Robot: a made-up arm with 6 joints.
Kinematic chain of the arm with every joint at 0, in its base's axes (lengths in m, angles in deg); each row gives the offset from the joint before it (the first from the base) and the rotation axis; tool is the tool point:
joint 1: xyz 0 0 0.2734 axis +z
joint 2: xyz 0 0 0 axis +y
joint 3: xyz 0 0 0.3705 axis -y
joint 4: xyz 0 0 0 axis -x
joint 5: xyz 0.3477 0 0 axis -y
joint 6: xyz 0 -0.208 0 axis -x
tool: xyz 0 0 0
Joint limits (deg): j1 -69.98..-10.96 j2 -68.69..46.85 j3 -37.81..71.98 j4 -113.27..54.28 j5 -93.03..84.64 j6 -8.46..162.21
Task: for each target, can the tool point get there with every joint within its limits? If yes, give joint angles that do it. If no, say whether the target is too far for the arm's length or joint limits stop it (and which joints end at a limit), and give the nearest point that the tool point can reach.
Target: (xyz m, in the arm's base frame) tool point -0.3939 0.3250 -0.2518
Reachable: no: joint limits stop it (at a limit: joint 1, joint 2, joint 3) | nearest point -0.0252 -0.1221 0.1622 | short by 0.712 m
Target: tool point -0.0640 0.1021 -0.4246
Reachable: no: joint limits stop it (at a limit: joint 1, joint 2) | nearest point 0.1343 0.0097 0.1483 | short by 0.613 m
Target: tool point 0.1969 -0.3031 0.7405
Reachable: yes | joints -22.29 -5.83 15.56 -8.40 -29.82 41.25
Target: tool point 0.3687 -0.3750 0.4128
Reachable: yes | joints -22.43 30.08 3.58 -8.05 23.98 78.70
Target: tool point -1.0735 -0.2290 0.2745
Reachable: no: too far | nearest point -0.7282 0.0070 0.5038 | short by 0.477 m
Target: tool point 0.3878 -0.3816 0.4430
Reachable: yes | joints -34.38 28.12 32.55 -62.52 0.06 64.18
